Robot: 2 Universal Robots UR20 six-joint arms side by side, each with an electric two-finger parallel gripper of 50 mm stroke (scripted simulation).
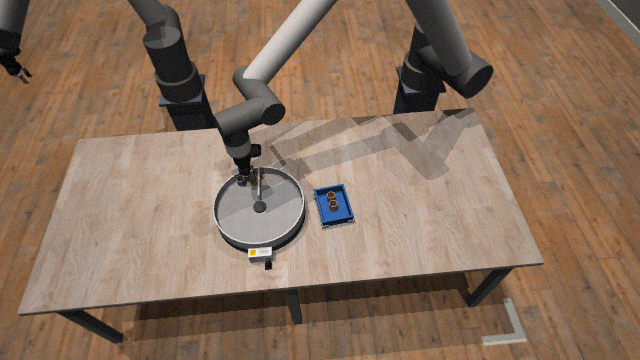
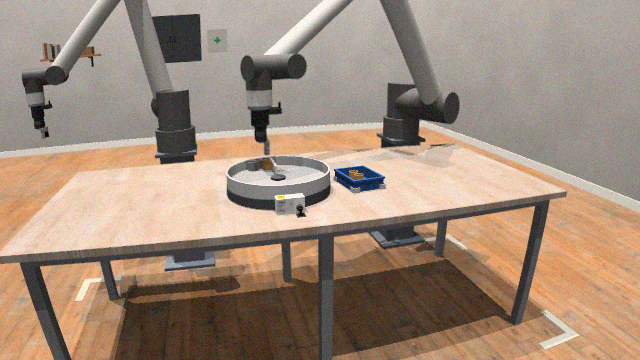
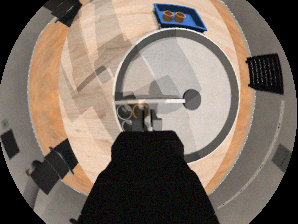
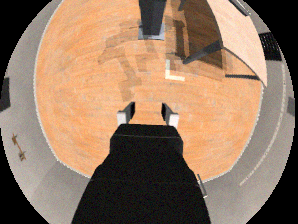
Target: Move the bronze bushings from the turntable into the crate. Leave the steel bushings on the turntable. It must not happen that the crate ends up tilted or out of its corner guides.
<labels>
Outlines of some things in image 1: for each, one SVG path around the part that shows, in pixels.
A blue crate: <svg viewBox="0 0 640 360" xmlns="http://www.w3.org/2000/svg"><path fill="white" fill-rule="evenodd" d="M344 184L314 189L323 226L346 223L353 219L354 215ZM328 192L334 192L335 201L337 201L337 210L335 211L329 209L329 202L327 201Z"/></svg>
</labels>
